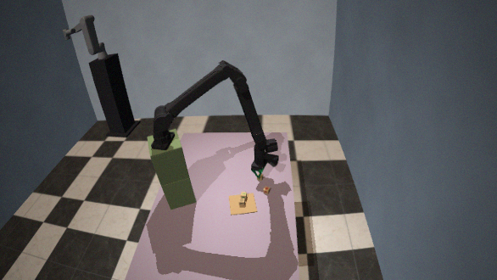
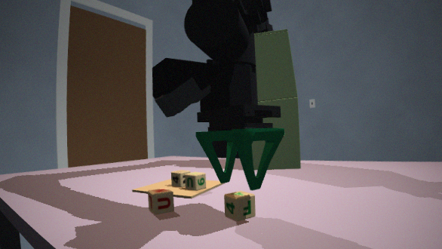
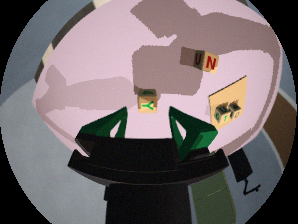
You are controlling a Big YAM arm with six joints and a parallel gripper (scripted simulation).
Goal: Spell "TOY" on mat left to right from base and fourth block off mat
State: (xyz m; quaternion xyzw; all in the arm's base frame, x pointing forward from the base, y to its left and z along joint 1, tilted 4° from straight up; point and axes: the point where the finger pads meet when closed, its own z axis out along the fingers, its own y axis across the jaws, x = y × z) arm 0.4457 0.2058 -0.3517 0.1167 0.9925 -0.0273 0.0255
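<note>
The letter block is 3 cm below my hand. From my hand the other things lie so: tan mat (7 cm behind, 21 cm to the right, 5 cm below); black-lettered block (7 cm behind, 21 cm to the right, 3 cm below).
</note>
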